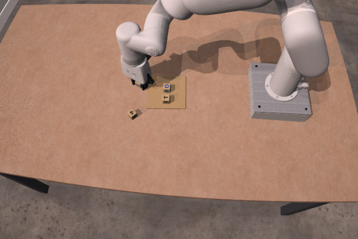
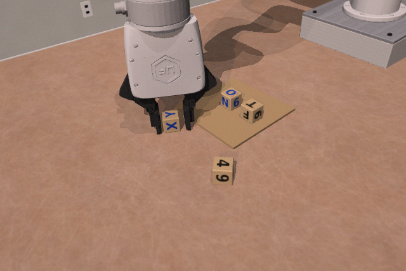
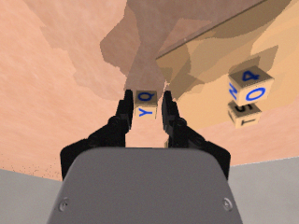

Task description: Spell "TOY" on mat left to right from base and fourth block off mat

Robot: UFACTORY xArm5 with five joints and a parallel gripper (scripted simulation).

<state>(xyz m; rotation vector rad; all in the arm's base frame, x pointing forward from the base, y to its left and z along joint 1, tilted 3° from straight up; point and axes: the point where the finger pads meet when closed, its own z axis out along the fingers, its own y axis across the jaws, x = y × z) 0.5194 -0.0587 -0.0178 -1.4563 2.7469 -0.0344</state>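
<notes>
The O block is 100 mm behind my hand and 30 mm to the left of it. From my hand the other things lie so: tan mat: 100 mm behind, 30 mm to the left, 20 mm below; T block: 100 mm behind, 70 mm to the left.
</notes>
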